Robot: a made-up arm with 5 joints. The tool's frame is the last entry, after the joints. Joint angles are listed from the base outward.
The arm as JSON. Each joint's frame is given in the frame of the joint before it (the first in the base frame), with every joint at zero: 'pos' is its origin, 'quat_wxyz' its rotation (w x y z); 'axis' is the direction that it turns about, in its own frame. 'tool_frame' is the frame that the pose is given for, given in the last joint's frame.
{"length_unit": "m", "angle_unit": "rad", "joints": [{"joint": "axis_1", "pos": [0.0, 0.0, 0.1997], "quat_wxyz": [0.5, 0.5, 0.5, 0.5], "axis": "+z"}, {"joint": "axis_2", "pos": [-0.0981, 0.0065, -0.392], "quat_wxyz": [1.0, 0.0, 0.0, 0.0], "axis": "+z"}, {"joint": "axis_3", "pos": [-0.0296, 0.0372, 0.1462], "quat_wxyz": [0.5, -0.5, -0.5, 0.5], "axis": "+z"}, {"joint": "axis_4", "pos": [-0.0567, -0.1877, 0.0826], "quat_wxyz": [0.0, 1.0, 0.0, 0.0], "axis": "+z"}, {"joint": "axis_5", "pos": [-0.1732, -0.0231, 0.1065], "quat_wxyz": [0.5, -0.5, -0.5, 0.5], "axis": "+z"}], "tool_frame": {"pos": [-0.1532, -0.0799, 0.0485], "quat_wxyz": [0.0, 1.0, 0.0, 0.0]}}
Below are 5 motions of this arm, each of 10 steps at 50 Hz.
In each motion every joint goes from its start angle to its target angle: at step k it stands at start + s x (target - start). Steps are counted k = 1, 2, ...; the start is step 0. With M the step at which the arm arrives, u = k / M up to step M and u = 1 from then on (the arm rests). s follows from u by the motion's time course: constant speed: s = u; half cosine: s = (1 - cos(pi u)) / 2; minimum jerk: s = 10 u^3 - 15 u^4 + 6 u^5.
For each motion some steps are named. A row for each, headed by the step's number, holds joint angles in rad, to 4 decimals.
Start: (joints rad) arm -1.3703 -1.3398 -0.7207 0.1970 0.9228
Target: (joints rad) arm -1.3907 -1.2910 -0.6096 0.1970 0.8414
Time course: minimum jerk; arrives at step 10
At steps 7, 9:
7: -1.3874 -1.2990 -0.6277 0.1970 0.8547
9: -1.3905 -1.2914 -0.6106 0.1970 0.8421

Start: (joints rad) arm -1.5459 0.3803 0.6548 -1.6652 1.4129
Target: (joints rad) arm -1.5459 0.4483 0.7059 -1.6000 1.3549
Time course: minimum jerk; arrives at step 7
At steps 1, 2, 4, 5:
1: -1.5459 0.3819 0.6560 -1.6637 1.4116
2: -1.5459 0.3901 0.6622 -1.6558 1.4045
4: -1.5459 0.4233 0.6871 -1.6240 1.3762
5: -1.5459 0.4385 0.6985 -1.6094 1.3633

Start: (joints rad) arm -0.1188 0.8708 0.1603 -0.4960 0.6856
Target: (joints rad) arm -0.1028 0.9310 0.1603 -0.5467 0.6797
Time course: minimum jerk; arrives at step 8
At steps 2, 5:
2: -0.1171 0.8770 0.1603 -0.5012 0.6850
5: -0.1072 0.9144 0.1603 -0.5327 0.6813

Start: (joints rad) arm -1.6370 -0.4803 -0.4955 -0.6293 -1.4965
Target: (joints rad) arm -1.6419 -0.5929 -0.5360 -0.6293 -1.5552
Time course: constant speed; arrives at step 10
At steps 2, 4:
2: -1.6380 -0.5028 -0.5036 -0.6293 -1.5082
4: -1.6390 -0.5253 -0.5117 -0.6293 -1.5200

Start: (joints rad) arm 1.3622 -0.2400 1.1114 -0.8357 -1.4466
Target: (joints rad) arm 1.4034 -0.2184 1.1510 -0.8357 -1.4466
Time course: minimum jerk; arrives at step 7
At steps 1, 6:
1: 1.3632 -0.2395 1.1123 -0.8357 -1.4466
6: 1.4024 -0.2189 1.1501 -0.8357 -1.4466

